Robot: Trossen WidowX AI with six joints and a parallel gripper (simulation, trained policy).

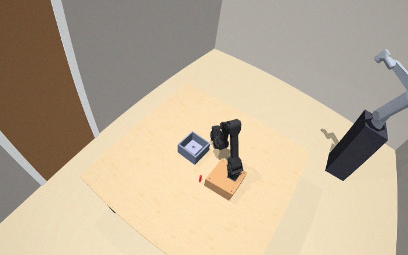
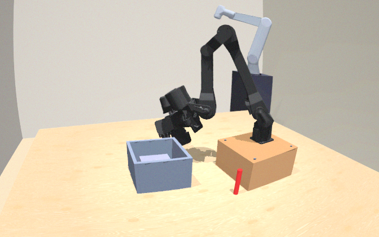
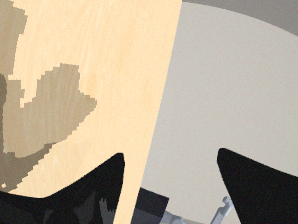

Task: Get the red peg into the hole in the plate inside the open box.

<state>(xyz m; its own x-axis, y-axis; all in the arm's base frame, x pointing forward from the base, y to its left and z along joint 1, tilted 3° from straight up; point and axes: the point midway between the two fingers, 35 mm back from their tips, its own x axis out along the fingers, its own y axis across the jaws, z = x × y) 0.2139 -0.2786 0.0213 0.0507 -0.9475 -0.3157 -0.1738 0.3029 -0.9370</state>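
Right now the red peg is 40 mm behind my gripper tip, 420 mm to the left of it and 50 mm below it. Also, from my gripper tip: pale plate 130 mm ahead, 250 mm to the left, 50 mm below; grey-blue box 130 mm ahead, 250 mm to the left, 70 mm below.
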